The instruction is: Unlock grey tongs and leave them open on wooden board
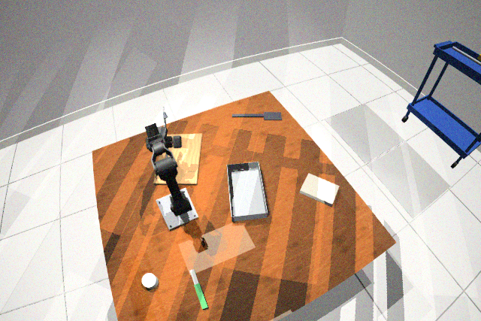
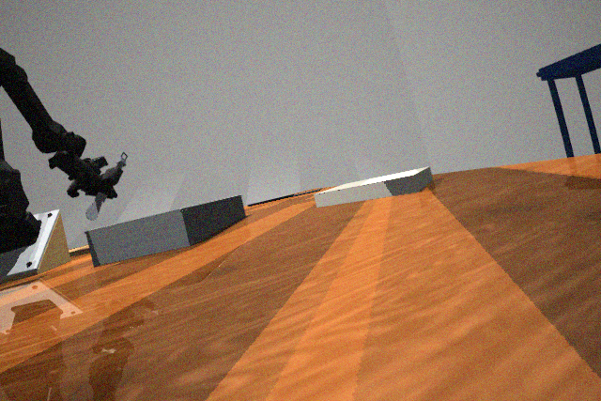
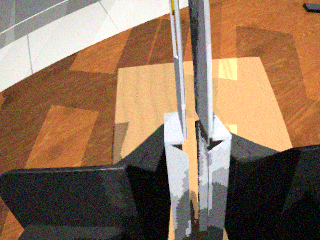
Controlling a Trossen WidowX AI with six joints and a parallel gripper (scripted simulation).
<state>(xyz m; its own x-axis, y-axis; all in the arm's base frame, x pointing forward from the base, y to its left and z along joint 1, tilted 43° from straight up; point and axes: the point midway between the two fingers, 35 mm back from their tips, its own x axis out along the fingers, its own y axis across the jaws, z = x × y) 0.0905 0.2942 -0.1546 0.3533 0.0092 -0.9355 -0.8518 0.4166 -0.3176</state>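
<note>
The wooden board is 140 mm below my gripper tip, 20 mm to the right of it and 20 mm ahead of it. Also, from my gripper tip: roasting tin: 420 mm to the right, 220 mm ahead, 120 mm below; then dark spatula: 610 mm ahead, 140 mm below, 10 mm to the left; then white block: 630 mm to the right, 540 mm ahead, 130 mm below.
</note>
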